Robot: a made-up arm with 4 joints.
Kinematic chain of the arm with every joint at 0, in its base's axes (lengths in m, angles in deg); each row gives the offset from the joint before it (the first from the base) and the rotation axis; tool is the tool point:
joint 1: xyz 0 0 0.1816 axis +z
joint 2: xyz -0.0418 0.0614 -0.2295 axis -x
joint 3: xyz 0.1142 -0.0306 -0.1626 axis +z
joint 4: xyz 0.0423 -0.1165 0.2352 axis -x
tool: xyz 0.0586 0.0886 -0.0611
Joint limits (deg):
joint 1: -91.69..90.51
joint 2: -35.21..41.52
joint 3: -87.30..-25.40
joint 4: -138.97..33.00
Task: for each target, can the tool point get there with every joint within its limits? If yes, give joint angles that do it. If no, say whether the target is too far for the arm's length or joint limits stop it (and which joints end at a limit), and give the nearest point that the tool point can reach.
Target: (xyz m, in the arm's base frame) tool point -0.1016 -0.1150 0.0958
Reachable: yes | joints -53.67 -10.63 -55.19 -125.84
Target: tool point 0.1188 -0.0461 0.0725
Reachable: yes | joints -9.18 15.91 -53.05 -44.81
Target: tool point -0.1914 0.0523 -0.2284
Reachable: no: joint limits stop it (at a limit: joint 1, joint 4) | nearest point -0.0605 -0.0207 -0.1340 | short by 0.177 m
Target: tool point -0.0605 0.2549 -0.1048
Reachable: no: joint limits stop it (at a limit: joint 1, joint 2, joint 3) | nearest point 0.0253 0.1531 -0.0902 | short by 0.134 m
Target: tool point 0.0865 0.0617 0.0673
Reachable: yes | joints 66.94 7.32 -72.75 -48.97
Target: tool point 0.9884 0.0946 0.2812
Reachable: no: too far | nearest point 0.2172 0.0208 0.0412 | short by 0.811 m
